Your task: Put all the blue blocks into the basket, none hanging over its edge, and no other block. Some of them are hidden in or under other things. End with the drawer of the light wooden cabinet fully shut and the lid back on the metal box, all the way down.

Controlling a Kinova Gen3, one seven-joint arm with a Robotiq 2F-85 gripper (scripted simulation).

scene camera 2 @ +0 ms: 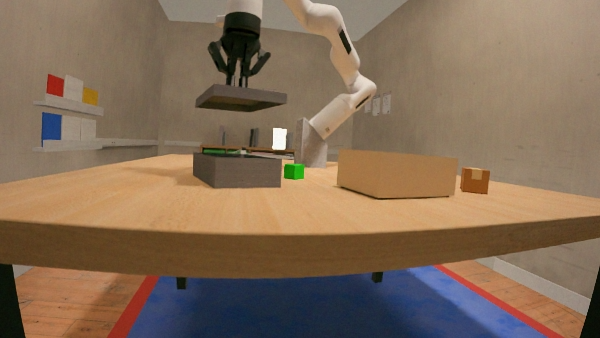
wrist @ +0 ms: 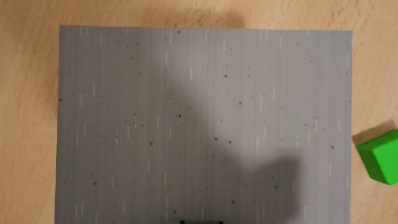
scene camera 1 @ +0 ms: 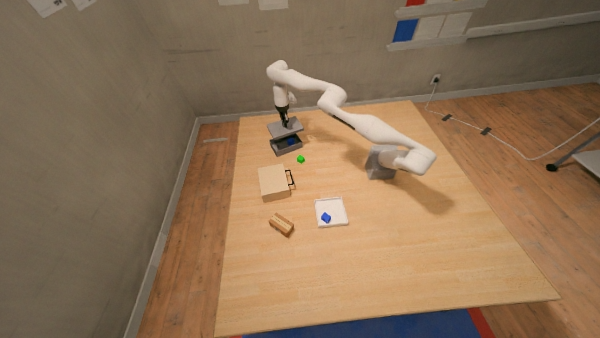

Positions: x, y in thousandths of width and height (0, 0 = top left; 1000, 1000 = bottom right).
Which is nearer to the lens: the light wooden cabinet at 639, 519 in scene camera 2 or the grey lid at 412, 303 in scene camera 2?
The light wooden cabinet.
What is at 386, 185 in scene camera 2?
My gripper.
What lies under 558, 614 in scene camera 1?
A white basket.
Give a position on a light wooden cabinet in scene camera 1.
456, 543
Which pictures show the light wooden cabinet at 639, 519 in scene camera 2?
Scene camera 2 and scene camera 1 only.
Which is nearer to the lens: the metal box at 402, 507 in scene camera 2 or the grey lid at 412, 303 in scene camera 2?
The metal box.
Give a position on a grey lid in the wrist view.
373, 525
